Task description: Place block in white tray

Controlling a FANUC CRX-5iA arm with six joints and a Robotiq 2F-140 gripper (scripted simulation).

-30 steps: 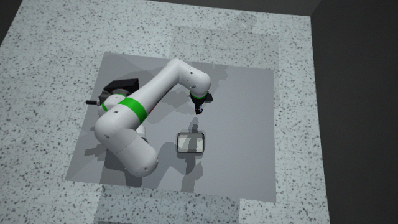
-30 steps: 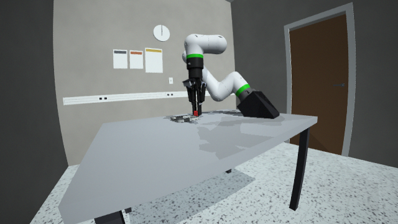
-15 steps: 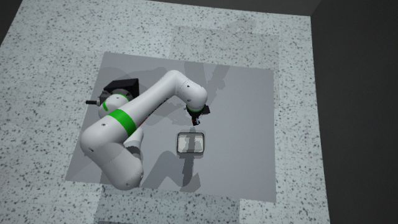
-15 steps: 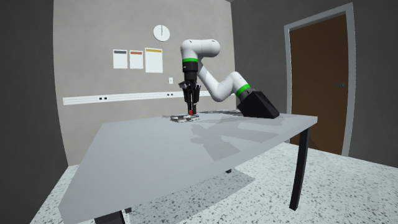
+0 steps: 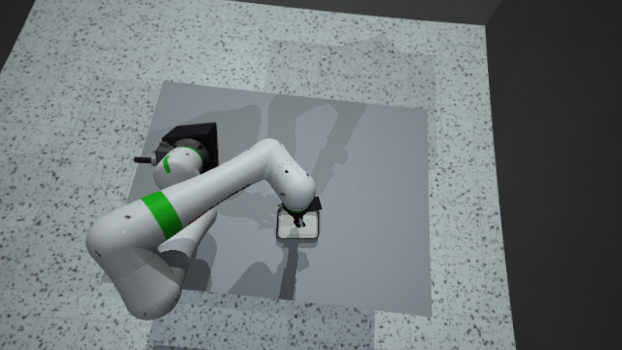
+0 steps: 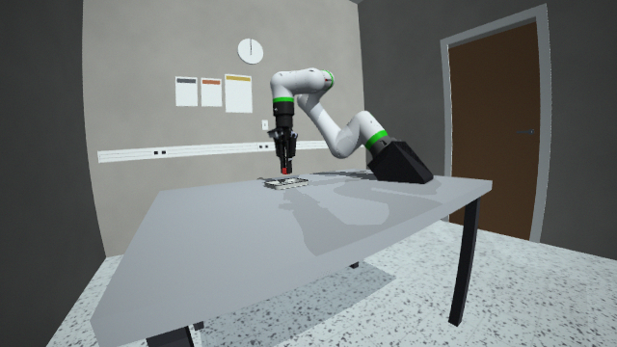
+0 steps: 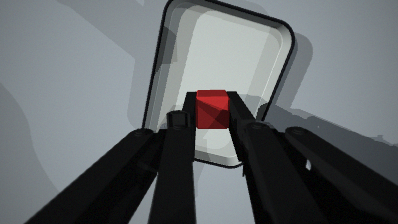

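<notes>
Right now my hand is 2 cm above the red block. Also, from my hand: white tray (8 cm below).
</notes>
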